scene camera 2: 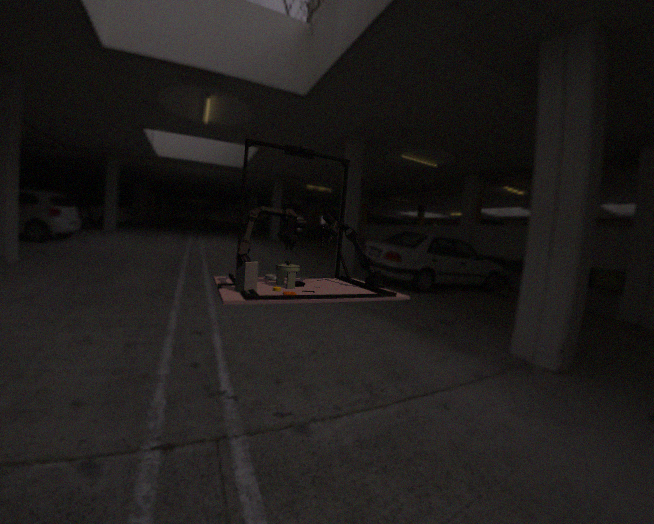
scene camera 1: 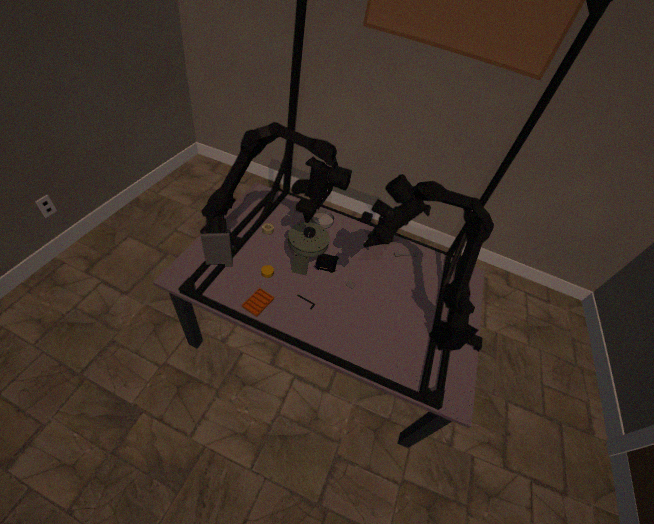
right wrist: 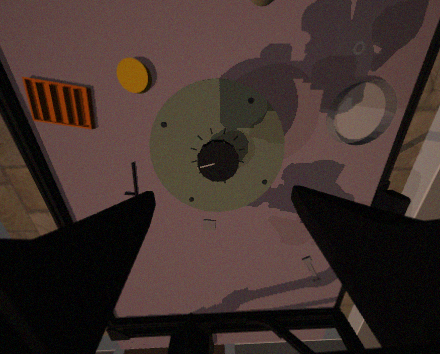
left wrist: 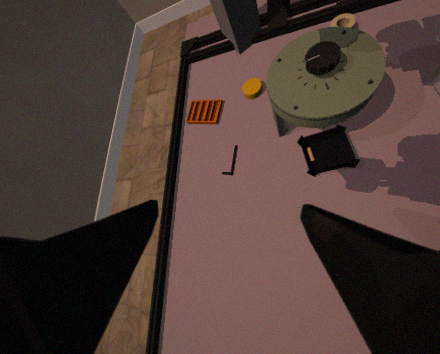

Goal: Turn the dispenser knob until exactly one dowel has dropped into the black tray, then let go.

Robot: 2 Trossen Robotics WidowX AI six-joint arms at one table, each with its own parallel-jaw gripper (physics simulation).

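Frame: origin at the left arm's base, x ahead, y left, z up, level; metres.
Where they show: left gripper, between the fingertips: [scene camera 2: 324, 244] [scene camera 1: 366, 241] [left wrist: 230, 209]; right gripper, between the fingertips: [scene camera 2: 288, 250] [scene camera 1: 312, 215] [right wrist: 224, 194]; left arm's base, origin of its link: [scene camera 2: 373, 273] [scene camera 1: 457, 326]; right arm's base, origin of its link: [scene camera 2: 246, 266] [scene camera 1: 216, 232].
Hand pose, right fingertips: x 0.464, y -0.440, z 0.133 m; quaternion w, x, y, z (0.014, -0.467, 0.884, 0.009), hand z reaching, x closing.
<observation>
Things, the pixels of their top centre, and the offset from my right fingertips.
- round green dispenser, centre of its top: [right wrist: 217, 155] [left wrist: 320, 69] [scene camera 1: 309, 235] [scene camera 2: 288, 265] dx +0.001, dy +0.003, dz -0.100 m
- black tray, centre of its top: [left wrist: 326, 150] [scene camera 1: 326, 261] [scene camera 2: 297, 282] dx -0.083, dy +0.035, dz -0.223 m
- tan dowel, centre of its top: [left wrist: 310, 153] dx -0.068, dy +0.058, dz -0.237 m
- orange slotted block, centre of its top: [right wrist: 56, 104] [left wrist: 202, 110] [scene camera 1: 258, 300] dx +0.207, dy +0.198, dz -0.231 m
- yellow disc, centre of its top: [right wrist: 132, 75] [left wrist: 251, 86] [scene camera 1: 267, 269] dx +0.163, dy +0.059, dz -0.228 m
- black hex key, centre of its top: [right wrist: 129, 180] [left wrist: 229, 159] [scene camera 1: 304, 301] dx +0.035, dy +0.211, dz -0.241 m
- cream ring, centre of its top: [left wrist: 343, 22] [scene camera 1: 268, 226] dx +0.143, dy -0.183, dz -0.222 m
- clear round dish, centre of its top: [right wrist: 365, 115] [scene camera 1: 323, 216] dx -0.117, dy -0.235, dz -0.215 m
The round green dispenser [scene camera 1: 300, 243] [scene camera 2: 291, 269] [left wrist: 295, 95] [right wrist: 175, 170] stands on the table with its black knob [scene camera 1: 309, 232] [left wrist: 323, 57] [right wrist: 218, 161] on top. The black tray [scene camera 1: 327, 263] [scene camera 2: 299, 283] [left wrist: 334, 150] lies beside it; one tan dowel [left wrist: 310, 154] lies in the tray, near its left wall in the left wrist view. My right gripper [scene camera 1: 308, 218] [right wrist: 224, 194] is open and empty, above the knob and clear of it. My left gripper [scene camera 1: 366, 245] [left wrist: 230, 209] is open and empty, above the table to the right of the tray in scene camera 1.
An orange slotted block [scene camera 1: 258, 302] [left wrist: 204, 111] [right wrist: 59, 103], a yellow disc [scene camera 1: 267, 271] [left wrist: 252, 88] [right wrist: 133, 75] and a black hex key [scene camera 1: 307, 301] [left wrist: 234, 161] lie near the dispenser. A cream ring [scene camera 1: 263, 229] and a clear round dish [scene camera 1: 332, 220] are behind it. A grey box [scene camera 1: 217, 249] stands at the left.
</observation>
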